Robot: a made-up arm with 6 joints. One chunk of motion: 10 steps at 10 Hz.
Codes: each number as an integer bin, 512 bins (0 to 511) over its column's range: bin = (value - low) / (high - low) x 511, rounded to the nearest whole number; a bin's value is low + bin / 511 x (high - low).
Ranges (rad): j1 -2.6..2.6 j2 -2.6..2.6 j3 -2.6..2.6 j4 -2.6..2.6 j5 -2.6..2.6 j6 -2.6..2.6
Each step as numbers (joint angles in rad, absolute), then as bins.
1 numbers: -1.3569 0.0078 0.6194 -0.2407 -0.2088 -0.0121
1 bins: 122 256 316 232 235 254
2 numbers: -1.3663 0.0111 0.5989 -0.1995 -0.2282 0.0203
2 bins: 121 257 314 236 233 257
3 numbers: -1.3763 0.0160 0.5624 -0.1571 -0.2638 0.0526
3 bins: 120 257 311 240 230 261
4 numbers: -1.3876 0.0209 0.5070 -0.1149 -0.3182 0.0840
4 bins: 119 258 305 244 224 264
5 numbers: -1.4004 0.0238 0.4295 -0.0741 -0.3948 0.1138
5 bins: 118 258 298 248 217 267
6 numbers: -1.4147 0.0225 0.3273 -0.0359 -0.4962 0.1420
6 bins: 116 258 288 252 207 269
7 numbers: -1.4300 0.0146 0.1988 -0.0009 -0.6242 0.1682
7 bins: 115 257 275 255 194 272
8 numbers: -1.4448 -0.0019 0.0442 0.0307 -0.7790 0.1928
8 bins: 114 255 260 259 179 274
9 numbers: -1.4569 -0.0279 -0.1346 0.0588 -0.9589 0.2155
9 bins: 112 253 242 261 161 277
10 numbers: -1.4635 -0.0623 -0.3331 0.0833 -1.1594 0.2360
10 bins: 112 249 223 264 142 279
